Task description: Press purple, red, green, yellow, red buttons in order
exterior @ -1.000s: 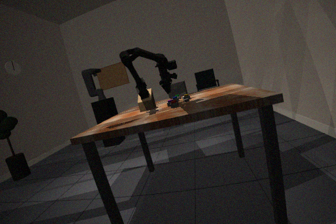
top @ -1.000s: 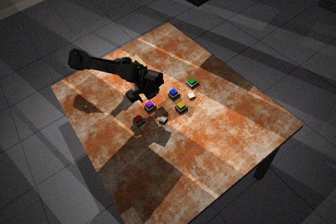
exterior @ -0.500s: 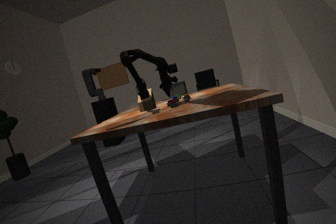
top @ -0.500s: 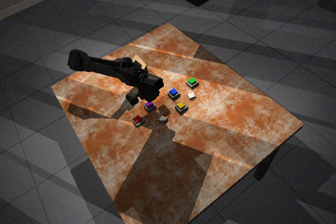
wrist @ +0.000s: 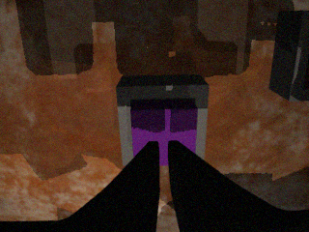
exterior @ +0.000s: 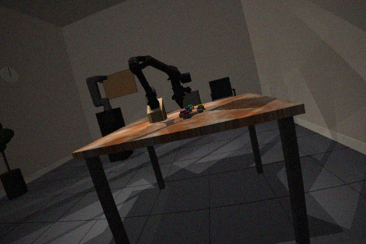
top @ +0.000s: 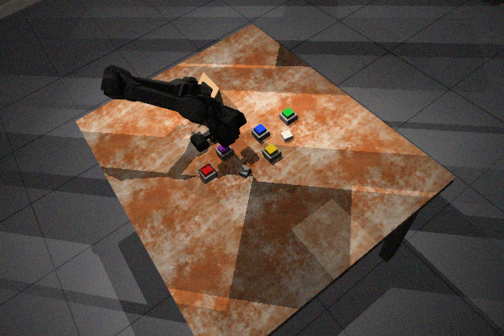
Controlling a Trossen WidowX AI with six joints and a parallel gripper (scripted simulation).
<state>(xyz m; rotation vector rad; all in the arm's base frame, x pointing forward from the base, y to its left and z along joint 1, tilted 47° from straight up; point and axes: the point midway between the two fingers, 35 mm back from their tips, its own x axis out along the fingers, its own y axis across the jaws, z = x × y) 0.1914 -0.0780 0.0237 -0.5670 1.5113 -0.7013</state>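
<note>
Now: gripper tip 20 mm above the purple button. The rest, counted from my gripper tip: blue button: 20 mm ahead, 140 mm to the left, 20 mm below; grey block: 110 mm ahead, 40 mm below; red button: 30 mm ahead, 100 mm to the right, 20 mm below.
</note>
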